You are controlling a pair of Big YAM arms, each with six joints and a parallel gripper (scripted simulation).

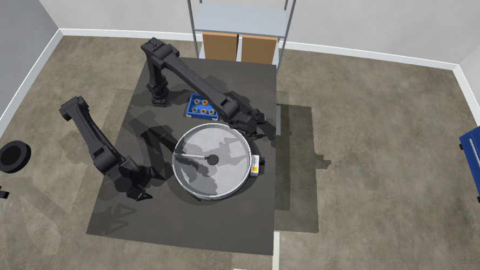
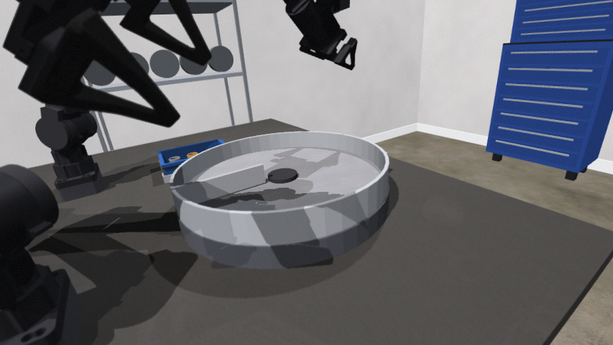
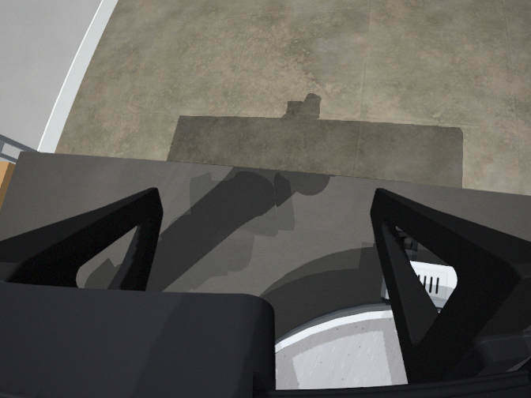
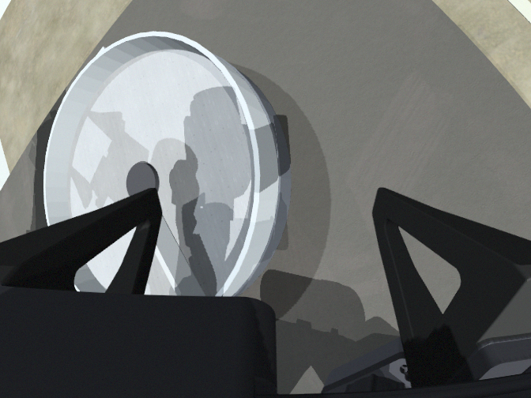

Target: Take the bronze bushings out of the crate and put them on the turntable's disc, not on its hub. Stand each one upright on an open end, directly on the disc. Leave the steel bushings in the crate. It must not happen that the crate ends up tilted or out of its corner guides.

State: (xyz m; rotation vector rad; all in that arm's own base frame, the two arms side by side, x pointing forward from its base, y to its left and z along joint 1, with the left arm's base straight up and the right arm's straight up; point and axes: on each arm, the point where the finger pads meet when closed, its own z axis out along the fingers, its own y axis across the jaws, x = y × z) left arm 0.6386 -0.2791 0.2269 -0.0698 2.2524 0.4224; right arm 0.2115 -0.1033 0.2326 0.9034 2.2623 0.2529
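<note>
Now: left hand 350 mm past the blue crate, 230 mm to the right of it and 240 mm above it. The rest, counted from my left hand: turntable disc: 240 mm behind, 120 mm to the right, 210 mm below.
</note>
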